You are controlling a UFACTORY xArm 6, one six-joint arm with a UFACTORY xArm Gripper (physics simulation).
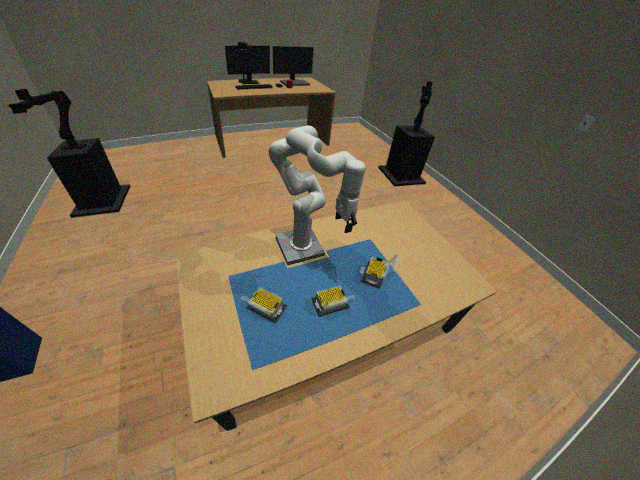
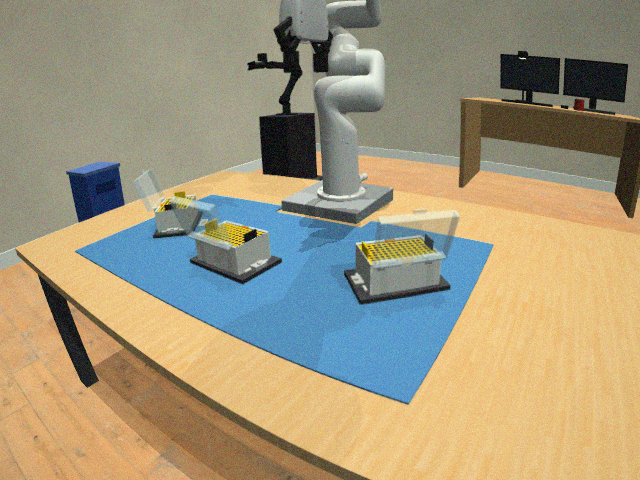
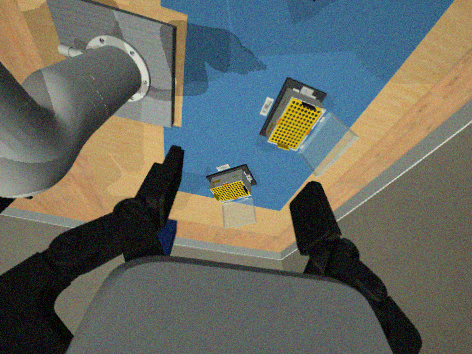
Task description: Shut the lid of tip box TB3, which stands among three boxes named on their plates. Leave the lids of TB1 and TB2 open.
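Places are measured from the arm's base along level axes (x ahead, y left, z up), in metres.
Pixels of known places: gripper, fingertip midpoint: [image 1: 343, 225] [image 2: 306, 72] [image 3: 244, 179]; arm's base, origin of the base link: [image 1: 301, 242] [image 2: 341, 193] [image 3: 120, 70].
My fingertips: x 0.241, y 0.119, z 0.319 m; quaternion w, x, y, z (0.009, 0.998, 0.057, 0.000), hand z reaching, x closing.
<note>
Ahead of a thing's pixels: the offset from my fingertips to its middle. "spot": to the spot under its first point. Level surfaces: height alone.
TB3 @[dx +0.158, dy -0.066, dz -0.283 m] [image 1: 330, 298] [image 2: 222, 252] [image 3: 295, 122] is the middle box; its plate @[spot: dx +0.091, dy -0.071, dz -0.346 m] [image 3: 266, 106] is too blurred to read here. Its clear lid @[spot: dx +0.241, dy -0.004, dz -0.208 m] [image 2: 206, 210] [image 3: 327, 142] stands open, on the side away from the robot base. The box on the bin side @[spot: dx +0.121, dy -0.362, dz -0.291 m] [image 1: 266, 301] [image 2: 173, 219] [image 3: 231, 190] has its lid @[spot: dx +0.161, dy -0.421, dz -0.244 m] [image 2: 148, 188] [image 3: 239, 212] open. The third box @[dx +0.033, dy +0.210, dz -0.315 m] [image 1: 376, 269] [image 2: 405, 276] also has its lid @[dx +0.082, dy +0.271, dz -0.243 m] [image 1: 395, 261] [image 2: 421, 227] open; which is TB1 or TB2 I cannot tell. My gripper [image 1: 347, 224] [image 2: 305, 63] [image 3: 244, 179] is open and empty, high above the table and apart from all the boxes.
The boxes stand on a blue mat @[dz -0.348 m] [image 1: 289, 335] [image 2: 330, 330] [image 3: 220, 110] on the wooden table @[dz -0.351 m] [image 1: 211, 351] [image 2: 542, 330]. The robot base plate [image 1: 297, 253] [image 2: 336, 201] [image 3: 162, 75] lies at the mat's back edge. A blue bin [image 1: 15, 346] [image 2: 97, 191] stands beyond the table.
</note>
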